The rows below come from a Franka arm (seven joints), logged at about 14 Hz.
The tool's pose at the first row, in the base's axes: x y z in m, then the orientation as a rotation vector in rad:
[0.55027 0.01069 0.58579 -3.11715 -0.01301 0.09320]
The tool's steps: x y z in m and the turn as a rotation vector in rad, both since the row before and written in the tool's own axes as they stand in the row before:
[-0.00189 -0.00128 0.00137 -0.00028 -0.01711 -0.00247]
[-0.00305 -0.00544 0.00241 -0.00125 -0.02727 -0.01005]
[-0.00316 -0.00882 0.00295 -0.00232 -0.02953 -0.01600]
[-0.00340 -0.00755 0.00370 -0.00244 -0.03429 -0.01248]
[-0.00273 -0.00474 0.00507 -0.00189 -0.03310 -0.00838]
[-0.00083 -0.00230 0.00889 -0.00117 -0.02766 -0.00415]
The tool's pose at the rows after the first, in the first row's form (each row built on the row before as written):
[0.54829 0.01198 0.58457 -3.11650 -0.01718 0.11983]
[0.54501 0.01744 0.58253 -3.11547 -0.03341 0.16217]
[0.54138 0.02625 0.58013 -3.11418 -0.05905 0.20795]
[0.53724 0.03372 0.57708 -3.11198 -0.07931 0.26122]
[0.53347 0.03838 0.57264 -3.10888 -0.09310 0.31269]
[0.53075 0.04071 0.56414 -3.10562 -0.10011 0.35573]

